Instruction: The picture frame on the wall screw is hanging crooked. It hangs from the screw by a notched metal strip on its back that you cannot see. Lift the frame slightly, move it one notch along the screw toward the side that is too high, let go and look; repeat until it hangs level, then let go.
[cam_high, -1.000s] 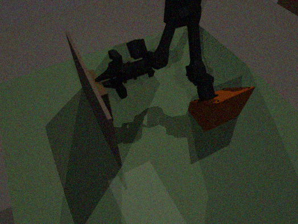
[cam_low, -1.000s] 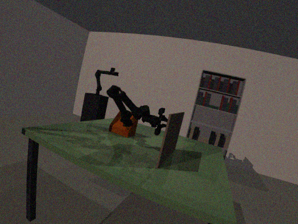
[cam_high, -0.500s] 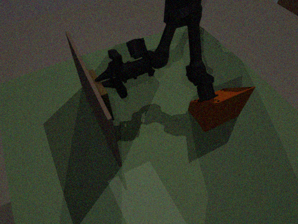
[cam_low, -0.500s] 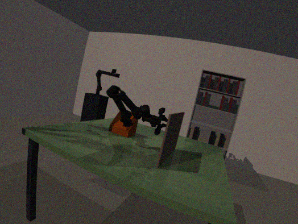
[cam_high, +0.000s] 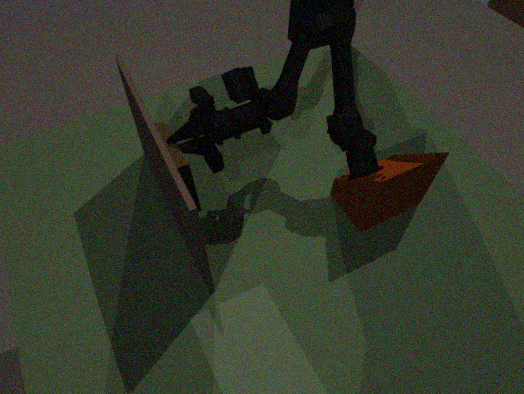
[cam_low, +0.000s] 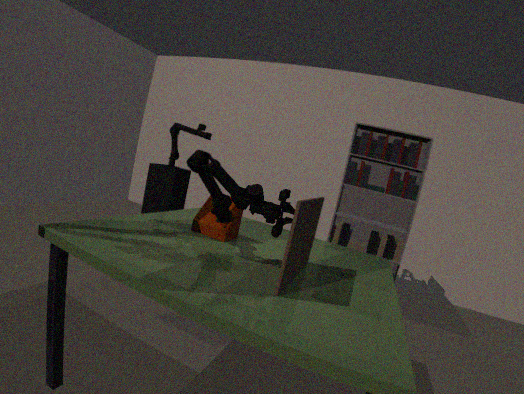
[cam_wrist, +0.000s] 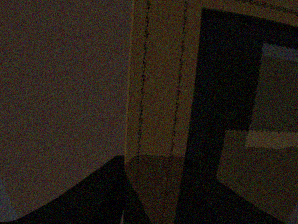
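Right now my gripper tip is 10 mm short of the picture frame, 10 mm to the right of it and 50 mm above it. From my gripper tip the other things lie so: wall panel (20 mm ahead, 70 mm below).
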